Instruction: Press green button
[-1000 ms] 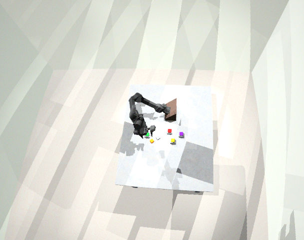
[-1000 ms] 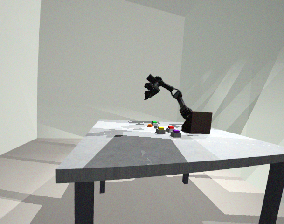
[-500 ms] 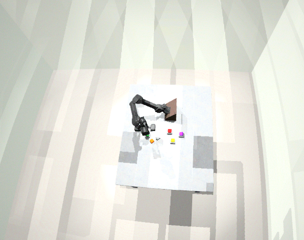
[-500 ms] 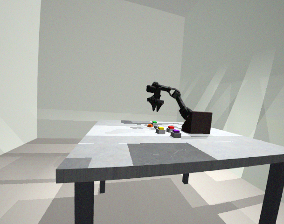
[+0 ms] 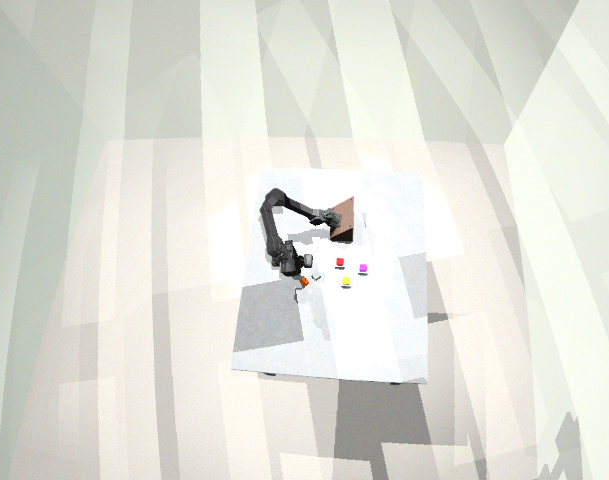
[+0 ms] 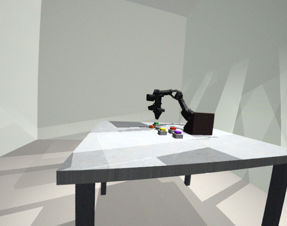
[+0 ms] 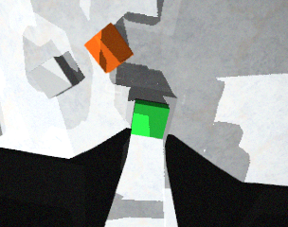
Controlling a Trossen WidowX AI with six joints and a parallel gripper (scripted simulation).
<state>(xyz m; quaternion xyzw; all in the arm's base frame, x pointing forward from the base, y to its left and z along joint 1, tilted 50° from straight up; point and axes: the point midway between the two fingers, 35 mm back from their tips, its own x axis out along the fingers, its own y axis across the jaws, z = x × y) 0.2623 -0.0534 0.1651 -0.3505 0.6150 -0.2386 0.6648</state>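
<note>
My gripper tip is now 4 cm above the green button. Round my gripper tip: red button (7 cm behind, 21 cm to the left, 4 cm below); orange block (5 cm ahead, 5 cm to the left, 6 cm below); yellow button (2 cm ahead, 25 cm to the left, 4 cm below).
</note>
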